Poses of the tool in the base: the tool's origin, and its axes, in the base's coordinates. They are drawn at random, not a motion.
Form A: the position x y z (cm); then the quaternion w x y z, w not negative.
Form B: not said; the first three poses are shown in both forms.
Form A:
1: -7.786 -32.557 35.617 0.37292 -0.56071 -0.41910 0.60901
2: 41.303 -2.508 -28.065 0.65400 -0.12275 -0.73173 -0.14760
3: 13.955 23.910 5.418 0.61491 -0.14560 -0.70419 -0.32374
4: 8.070 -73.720 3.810 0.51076 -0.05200 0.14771 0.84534
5: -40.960 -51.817 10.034 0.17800 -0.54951 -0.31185 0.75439
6: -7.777 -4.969 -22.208 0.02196 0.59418 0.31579 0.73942
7: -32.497 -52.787 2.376 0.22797 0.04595 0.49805 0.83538
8: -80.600 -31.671 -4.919 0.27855 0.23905 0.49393 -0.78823
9: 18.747 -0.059 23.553 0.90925 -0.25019 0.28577 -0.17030
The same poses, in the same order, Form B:
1: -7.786 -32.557 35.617 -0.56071 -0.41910 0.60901 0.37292
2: 41.303 -2.508 -28.065 -0.12275 -0.73173 -0.14760 0.65400
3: 13.955 23.910 5.418 -0.14560 -0.70419 -0.32374 0.61491
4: 8.070 -73.720 3.810 -0.05200 0.14771 0.84534 0.51076
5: -40.960 -51.817 10.034 -0.54951 -0.31185 0.75439 0.17800
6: -7.777 -4.969 -22.208 0.59418 0.31579 0.73942 0.02196
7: -32.497 -52.787 2.376 0.04595 0.49805 0.83538 0.22797
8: -80.600 -31.671 -4.919 0.23905 0.49393 -0.78823 0.27855
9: 18.747 -0.059 23.553 -0.25019 0.28577 -0.17030 0.90925
